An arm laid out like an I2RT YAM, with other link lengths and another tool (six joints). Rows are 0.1 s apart.
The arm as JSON. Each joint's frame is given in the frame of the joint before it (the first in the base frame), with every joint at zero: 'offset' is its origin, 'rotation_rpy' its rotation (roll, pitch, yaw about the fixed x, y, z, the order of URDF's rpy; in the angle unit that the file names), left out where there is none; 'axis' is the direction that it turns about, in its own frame. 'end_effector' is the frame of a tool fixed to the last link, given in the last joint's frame.
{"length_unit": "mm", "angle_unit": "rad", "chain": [
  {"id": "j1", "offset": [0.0, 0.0, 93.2], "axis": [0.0, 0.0, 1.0]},
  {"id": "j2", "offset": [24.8, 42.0, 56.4], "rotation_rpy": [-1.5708, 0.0, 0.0], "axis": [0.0, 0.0, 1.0]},
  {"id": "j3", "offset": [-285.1, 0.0, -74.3], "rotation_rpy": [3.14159, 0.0, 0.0], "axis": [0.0, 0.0, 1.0]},
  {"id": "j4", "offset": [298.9, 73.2, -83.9], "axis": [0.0, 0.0, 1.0]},
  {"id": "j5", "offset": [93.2, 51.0, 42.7], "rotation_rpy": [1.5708, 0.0, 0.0], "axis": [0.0, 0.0, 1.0]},
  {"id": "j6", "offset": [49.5, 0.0, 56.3], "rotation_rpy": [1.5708, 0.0, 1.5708], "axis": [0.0, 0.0, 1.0]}
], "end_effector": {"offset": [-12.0, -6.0, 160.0], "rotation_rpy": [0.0, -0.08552, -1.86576]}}
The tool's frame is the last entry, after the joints.
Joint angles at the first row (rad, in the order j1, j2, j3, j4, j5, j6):
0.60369, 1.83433, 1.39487, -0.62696, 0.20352, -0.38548
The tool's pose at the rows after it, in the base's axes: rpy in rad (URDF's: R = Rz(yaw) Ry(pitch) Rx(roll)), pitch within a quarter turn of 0, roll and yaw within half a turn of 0; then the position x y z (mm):
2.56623, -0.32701, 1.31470, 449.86, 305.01, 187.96
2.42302, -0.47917, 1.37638, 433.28, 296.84, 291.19
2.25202, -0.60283, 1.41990, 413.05, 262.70, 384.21
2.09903, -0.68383, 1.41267, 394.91, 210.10, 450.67
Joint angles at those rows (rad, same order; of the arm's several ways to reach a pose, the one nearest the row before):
0.63266, 1.66076, 1.39448, -0.62847, 0.20198, -0.38549
0.63955, 1.45934, 1.39565, -0.63002, 0.20389, -0.38510
0.62276, 1.27165, 1.39870, -0.63003, 0.23824, -0.38586
0.57814, 1.12248, 1.40059, -0.63650, 0.29813, -0.38586

